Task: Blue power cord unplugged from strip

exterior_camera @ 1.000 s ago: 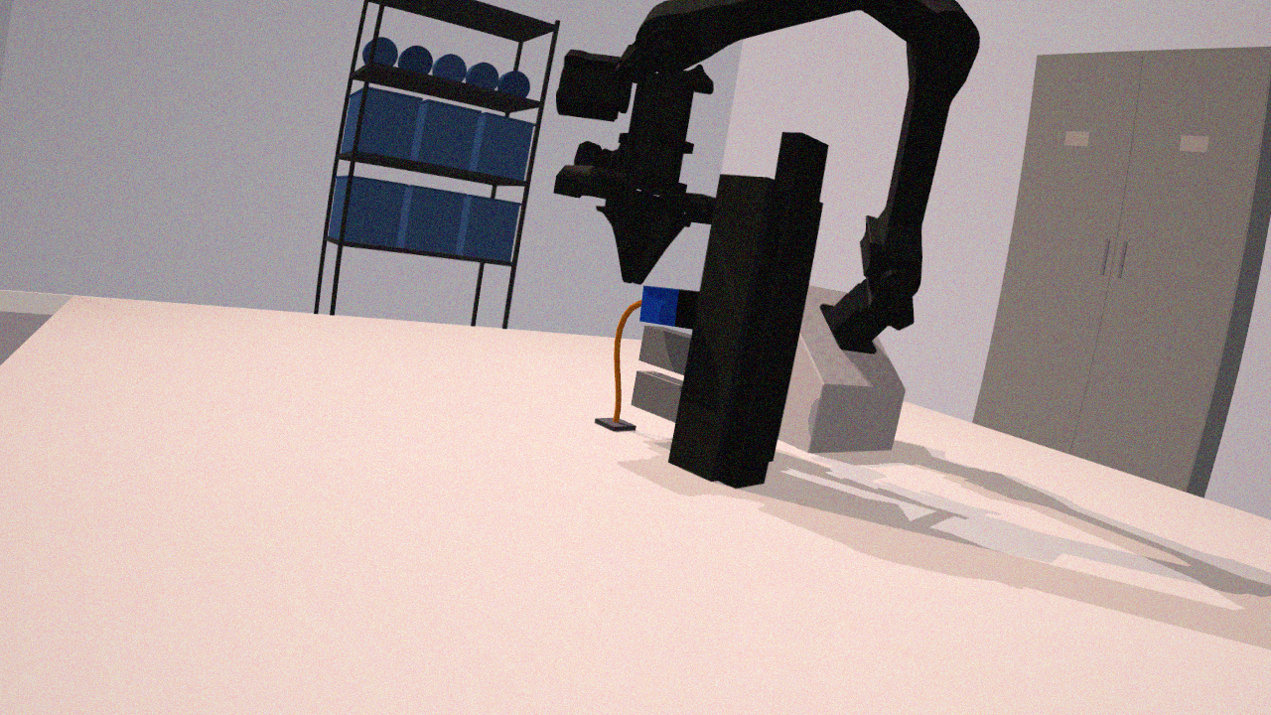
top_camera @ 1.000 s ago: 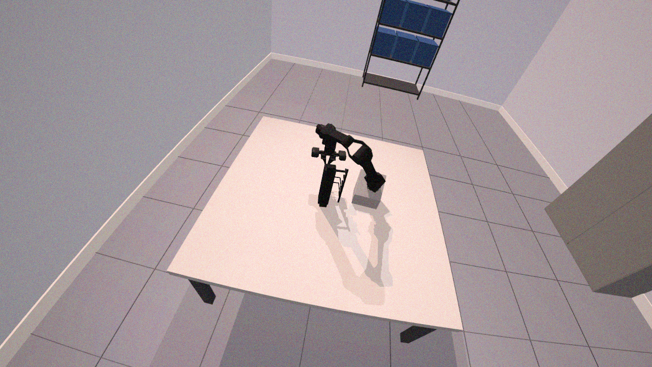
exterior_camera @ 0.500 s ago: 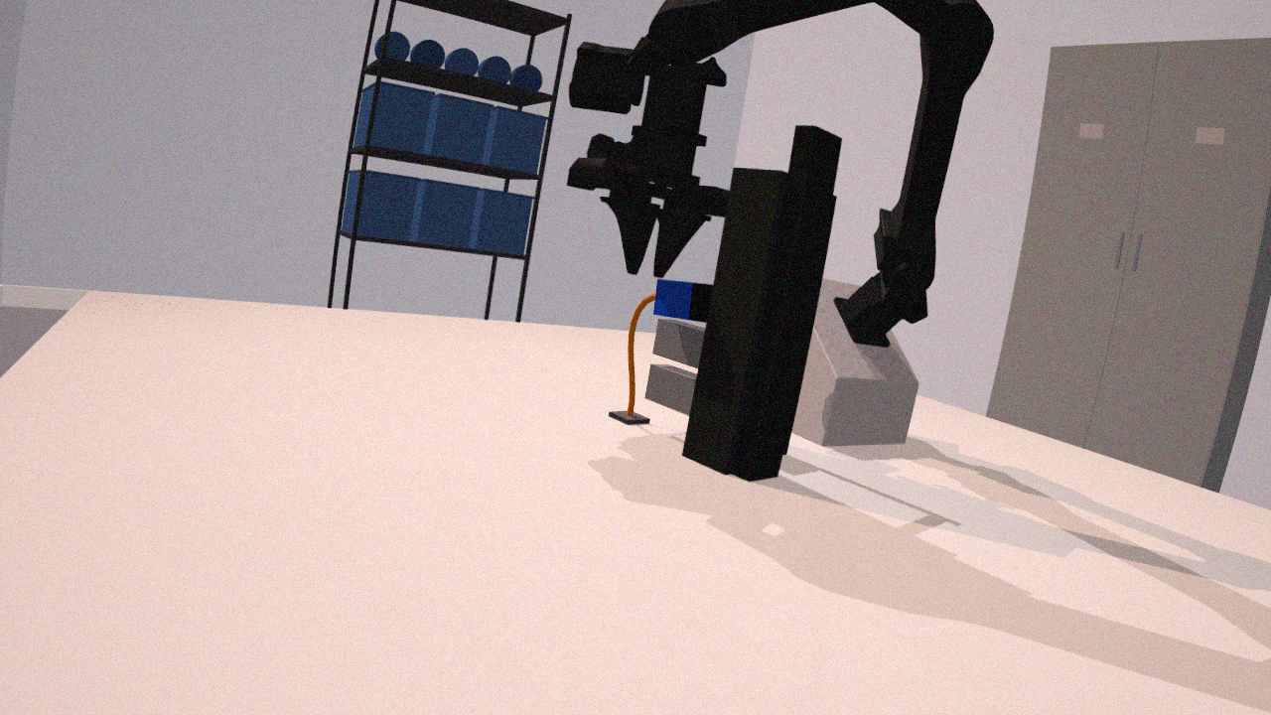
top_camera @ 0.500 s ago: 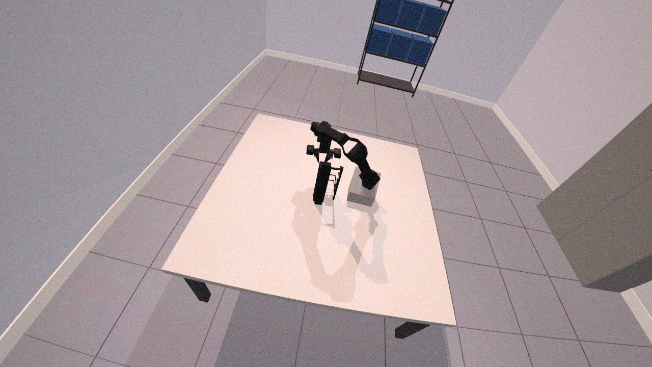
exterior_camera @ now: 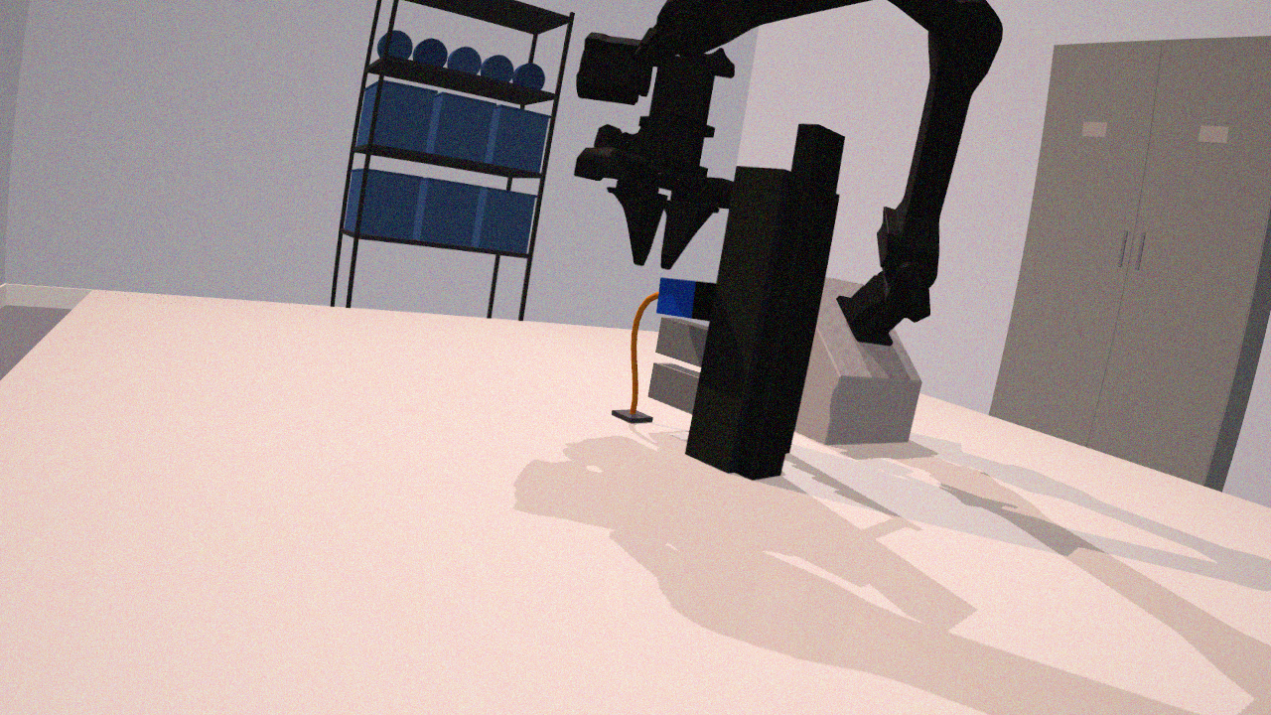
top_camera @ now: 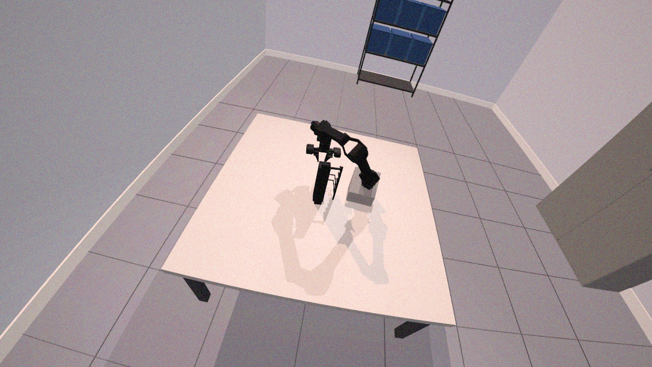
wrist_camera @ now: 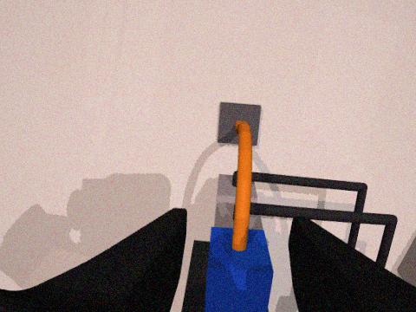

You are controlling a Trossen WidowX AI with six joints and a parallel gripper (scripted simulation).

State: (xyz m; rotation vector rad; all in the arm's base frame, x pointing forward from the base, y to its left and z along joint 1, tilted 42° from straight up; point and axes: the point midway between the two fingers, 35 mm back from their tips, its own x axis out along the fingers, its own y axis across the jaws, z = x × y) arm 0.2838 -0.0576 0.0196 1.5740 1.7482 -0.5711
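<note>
My gripper tip is 2 cm past the blue plug, 6 cm to the right of it and 1 cm above it. Round my gripper tip: black power strip (3 cm behind, 14 cm to the left, 3 cm below); dark pad (1 cm behind, 15 cm below).
</note>
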